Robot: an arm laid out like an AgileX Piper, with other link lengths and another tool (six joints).
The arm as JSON. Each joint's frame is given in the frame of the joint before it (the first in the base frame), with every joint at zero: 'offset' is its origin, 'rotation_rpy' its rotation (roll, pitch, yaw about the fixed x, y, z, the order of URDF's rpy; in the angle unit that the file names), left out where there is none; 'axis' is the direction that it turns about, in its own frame. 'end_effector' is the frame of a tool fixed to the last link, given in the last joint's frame.
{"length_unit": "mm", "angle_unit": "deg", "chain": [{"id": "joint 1", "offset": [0.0, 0.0, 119.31], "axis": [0.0, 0.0, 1.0]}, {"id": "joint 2", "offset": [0.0, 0.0, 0.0], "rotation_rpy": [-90.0, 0.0, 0.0], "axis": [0.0, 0.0, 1.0]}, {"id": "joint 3", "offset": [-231.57, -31.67, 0.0], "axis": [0.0, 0.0, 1.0]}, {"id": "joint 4", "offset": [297.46, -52.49, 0.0], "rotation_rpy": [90.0, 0.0, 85.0], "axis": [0.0, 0.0, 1.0]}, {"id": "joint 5", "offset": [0.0, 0.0, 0.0], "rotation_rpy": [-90.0, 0.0, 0.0], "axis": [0.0, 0.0, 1.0]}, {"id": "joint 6", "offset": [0.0, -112.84, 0.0], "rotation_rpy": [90.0, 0.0, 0.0], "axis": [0.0, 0.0, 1.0]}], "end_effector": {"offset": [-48.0, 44.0, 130.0], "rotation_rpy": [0.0, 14.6, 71.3]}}
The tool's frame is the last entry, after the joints.
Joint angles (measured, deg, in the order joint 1, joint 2, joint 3, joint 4, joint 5, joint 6), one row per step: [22.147, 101.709, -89.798, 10.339, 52.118, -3.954]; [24.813, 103.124, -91.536, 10.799, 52.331, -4.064]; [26.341, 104.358, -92.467, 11.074, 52.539, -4.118]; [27.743, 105.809, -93.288, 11.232, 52.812, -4.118]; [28.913, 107.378, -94.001, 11.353, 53.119, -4.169]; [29.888, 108.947, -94.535, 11.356, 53.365, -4.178]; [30.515, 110.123, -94.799, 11.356, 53.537, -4.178]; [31.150, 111.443, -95.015, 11.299, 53.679, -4.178]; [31.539, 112.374, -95.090, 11.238, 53.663, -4.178]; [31.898, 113.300, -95.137, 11.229, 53.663, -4.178]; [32.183, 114.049, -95.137, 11.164, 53.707, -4.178]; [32.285, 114.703, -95.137, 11.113, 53.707, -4.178]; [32.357, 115.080, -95.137, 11.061, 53.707, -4.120]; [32.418, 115.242, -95.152, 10.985, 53.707, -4.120]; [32.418, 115.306, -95.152, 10.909, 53.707, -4.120]
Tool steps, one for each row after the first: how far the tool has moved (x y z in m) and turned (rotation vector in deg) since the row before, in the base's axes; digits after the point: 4 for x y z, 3 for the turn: [-0.0087, 0.0256, 0.0006, 0.423, 0.042, 2.744]; [-0.0059, 0.0145, -0.0045, 0.010, 0.558, 1.581]; [-0.0059, 0.0129, -0.0079, -0.263, 0.874, 1.435]; [-0.0054, 0.0106, -0.0102, -0.454, 1.060, 1.257]; [-0.0048, 0.0084, -0.0117, -0.620, 1.114, 1.030]; [-0.0036, 0.0051, -0.0098, -0.539, 0.937, 0.660]; [-0.0039, 0.0048, -0.0116, -0.681, 1.042, 0.673]; [-0.0024, 0.0028, -0.0086, -0.489, 0.686, 0.398]; [-0.0025, 0.0025, -0.0087, -0.470, 0.743, 0.361]; [-0.0023, 0.0016, -0.0075, -0.472, 0.639, 0.309]; [-0.0010, 0.0004, -0.0064, -0.391, 0.527, 0.115]; [-0.0006, 0.0002, -0.0037, -0.231, 0.311, 0.032]; [-0.0004, 0.0002, -0.0016, -0.141, 0.085, 0.081]; [0.0000, -0.0002, -0.0007, -0.096, 0.015, 0.020]
